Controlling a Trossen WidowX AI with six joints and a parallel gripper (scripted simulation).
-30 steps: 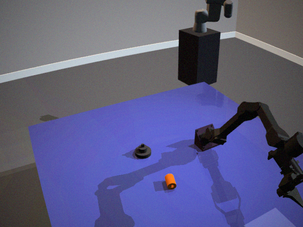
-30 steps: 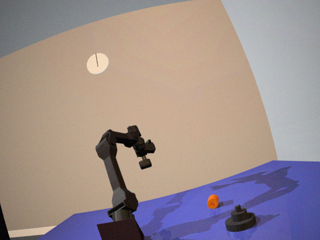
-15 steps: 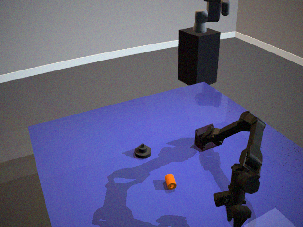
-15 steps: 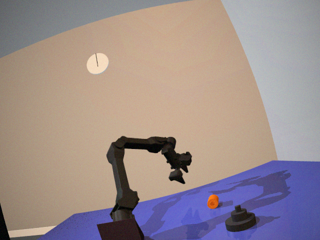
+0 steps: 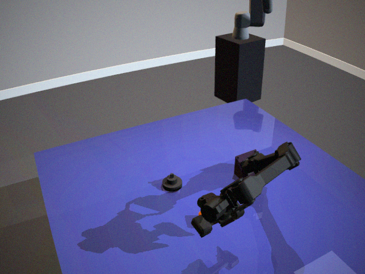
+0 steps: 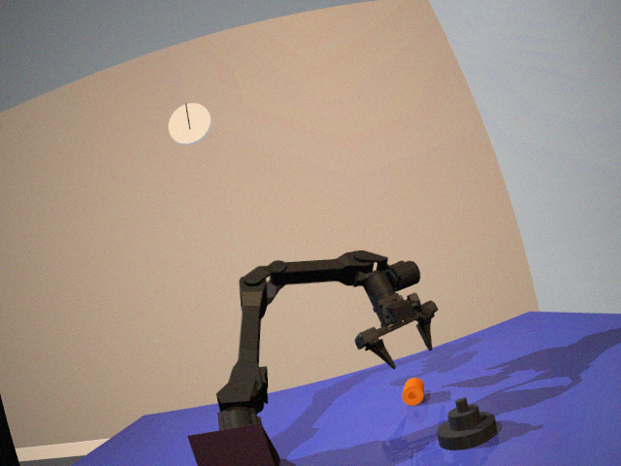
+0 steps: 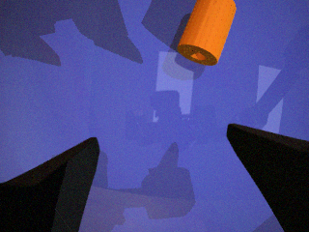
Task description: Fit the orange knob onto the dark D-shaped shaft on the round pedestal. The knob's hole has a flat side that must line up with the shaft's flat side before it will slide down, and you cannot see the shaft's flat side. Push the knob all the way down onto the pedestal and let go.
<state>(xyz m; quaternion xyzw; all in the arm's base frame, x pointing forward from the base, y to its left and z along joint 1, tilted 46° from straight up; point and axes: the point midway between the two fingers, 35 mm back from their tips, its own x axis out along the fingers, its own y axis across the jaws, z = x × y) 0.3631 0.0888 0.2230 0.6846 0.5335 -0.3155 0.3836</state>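
Right now the orange knob is 90 mm to the right of my gripper tip, 50 mm behind it and 40 mm below it. Also, from my gripper tip: dark round pedestal (350 mm to the right, 70 mm behind, 30 mm below).
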